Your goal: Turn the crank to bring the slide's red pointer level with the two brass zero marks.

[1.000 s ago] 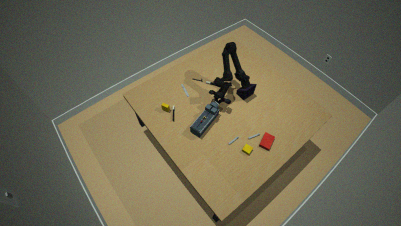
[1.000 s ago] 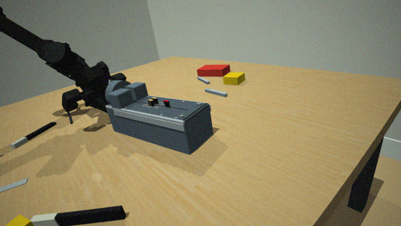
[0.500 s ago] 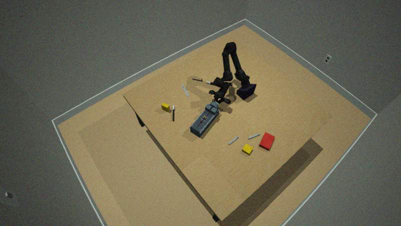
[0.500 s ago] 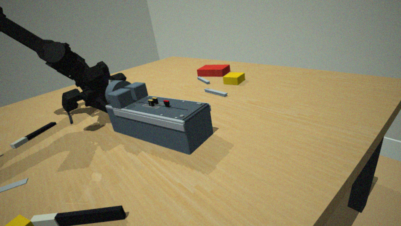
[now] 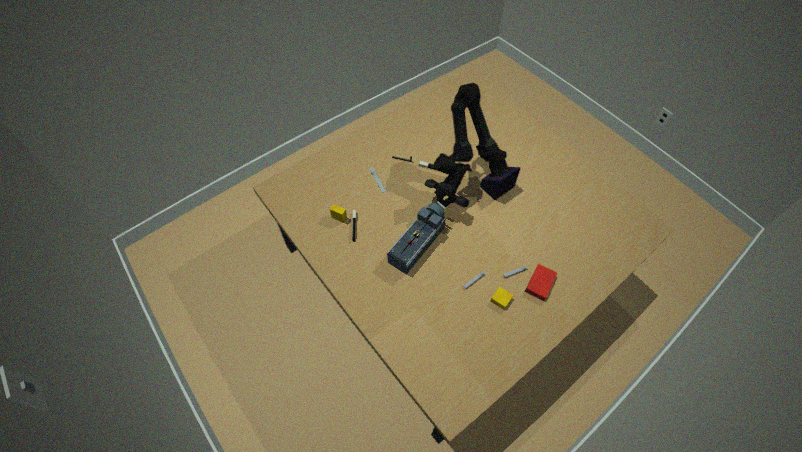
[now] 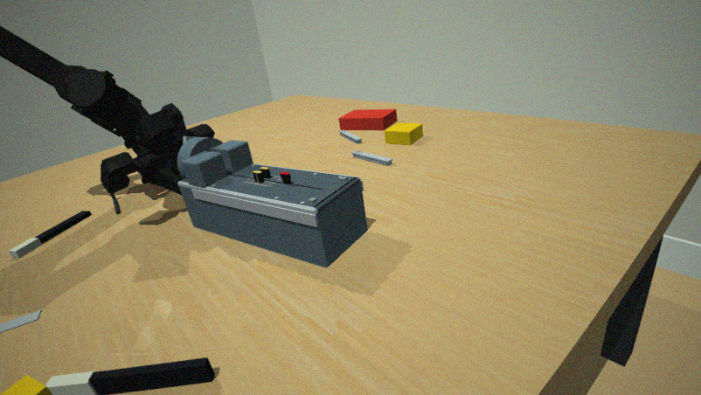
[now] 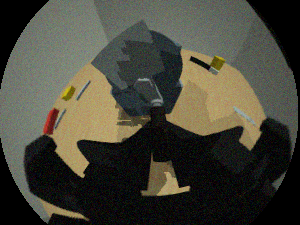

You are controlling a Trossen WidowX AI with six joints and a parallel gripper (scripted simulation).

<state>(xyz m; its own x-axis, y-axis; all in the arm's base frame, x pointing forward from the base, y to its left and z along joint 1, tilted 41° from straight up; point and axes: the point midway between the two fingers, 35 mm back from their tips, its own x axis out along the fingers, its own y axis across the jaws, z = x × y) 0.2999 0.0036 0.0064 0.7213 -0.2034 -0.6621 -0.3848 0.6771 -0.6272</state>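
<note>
The dark crank handle is 2 cm behind my gripper tip, 1 cm to the right of it and 3 cm above it. The rest, counted from my gripper tip: red pointer: 19 cm ahead, 9 cm to the left, 5 cm above; then red block: 17 cm behind, 46 cm to the left, 2 cm below; then grey bar: 12 cm ahead, 29 cm to the right, 4 cm below.
</note>
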